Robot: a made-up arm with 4 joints.
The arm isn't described. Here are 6 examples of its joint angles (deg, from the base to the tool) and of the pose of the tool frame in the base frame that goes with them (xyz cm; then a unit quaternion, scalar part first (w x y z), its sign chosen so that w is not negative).
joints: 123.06 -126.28 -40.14 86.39
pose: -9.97 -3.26 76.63 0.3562 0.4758 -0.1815 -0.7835
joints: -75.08 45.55 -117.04 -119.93
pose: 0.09 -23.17 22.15 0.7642 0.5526 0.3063 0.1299
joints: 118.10 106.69 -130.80 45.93
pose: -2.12 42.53 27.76 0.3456 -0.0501 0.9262 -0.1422
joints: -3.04 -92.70 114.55 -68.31
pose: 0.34 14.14 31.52 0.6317 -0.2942 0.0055 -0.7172
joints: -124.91 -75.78 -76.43 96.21
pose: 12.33 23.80 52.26 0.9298 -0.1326 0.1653 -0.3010
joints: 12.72 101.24 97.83 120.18
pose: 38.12 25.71 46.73 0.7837 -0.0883 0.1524 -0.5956
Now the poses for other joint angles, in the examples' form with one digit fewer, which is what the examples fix.
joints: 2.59 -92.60 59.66 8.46
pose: -7.5 26.4 32.9 0.578 -0.417 0.642 -0.283
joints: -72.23 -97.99 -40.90 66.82
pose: 7.3 15.8 69.1 0.874 0.178 0.445 0.081
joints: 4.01 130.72 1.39 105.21
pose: 47.5 22.9 41.5 0.287 -0.305 -0.559 -0.716
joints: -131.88 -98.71 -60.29 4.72
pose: 3.3 -2.2 68.5 0.559 0.732 -0.065 -0.384
